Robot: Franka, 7 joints.
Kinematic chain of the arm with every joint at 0, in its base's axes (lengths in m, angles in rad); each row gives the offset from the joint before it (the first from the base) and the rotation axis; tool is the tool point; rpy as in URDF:
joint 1: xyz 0 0 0.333 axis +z
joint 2: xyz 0 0 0 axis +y
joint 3: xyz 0 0 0.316 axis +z
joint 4: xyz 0.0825 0 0 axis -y
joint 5: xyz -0.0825 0 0.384 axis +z
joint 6: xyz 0 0 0 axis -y
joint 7: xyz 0.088 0 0 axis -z
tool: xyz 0 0 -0.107 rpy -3.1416 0 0
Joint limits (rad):
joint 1: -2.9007..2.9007
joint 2: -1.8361..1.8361
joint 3: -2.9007..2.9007
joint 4: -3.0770..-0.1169
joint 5: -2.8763..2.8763
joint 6: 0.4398..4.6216
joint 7: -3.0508..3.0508
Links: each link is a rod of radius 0.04 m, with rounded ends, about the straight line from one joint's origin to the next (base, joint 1, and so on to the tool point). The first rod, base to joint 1, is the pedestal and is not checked.
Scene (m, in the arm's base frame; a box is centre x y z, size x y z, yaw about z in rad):
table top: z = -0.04
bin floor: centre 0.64 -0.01 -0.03 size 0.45 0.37 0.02 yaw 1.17
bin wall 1: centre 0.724 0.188 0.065 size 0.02 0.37 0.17 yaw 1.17
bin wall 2: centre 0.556 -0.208 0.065 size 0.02 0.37 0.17 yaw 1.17
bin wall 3: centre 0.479 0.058 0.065 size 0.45 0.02 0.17 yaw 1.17
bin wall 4: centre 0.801 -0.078 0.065 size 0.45 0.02 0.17 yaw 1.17
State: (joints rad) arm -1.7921 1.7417 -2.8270 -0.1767 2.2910 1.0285 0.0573
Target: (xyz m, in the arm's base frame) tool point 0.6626 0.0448 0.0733
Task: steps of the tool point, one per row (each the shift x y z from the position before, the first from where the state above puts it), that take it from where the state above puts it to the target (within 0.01 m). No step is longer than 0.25 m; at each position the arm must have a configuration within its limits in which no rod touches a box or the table.
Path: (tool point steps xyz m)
1: 0.2002 -0.0335 0.0133
2: 0.2005 0.0235 0.0140
3: 0.1843 0.0782 0.0152
4: 0.1535 0.1258 0.0163
5: 0.1105 0.1623 0.0175
6: 0.0592 0.1846 0.0187
7: 0.0042 0.1911 0.0198
8: 0.0069 0.0002 -0.1012
9: -0.0069 -0.0002 -0.0997

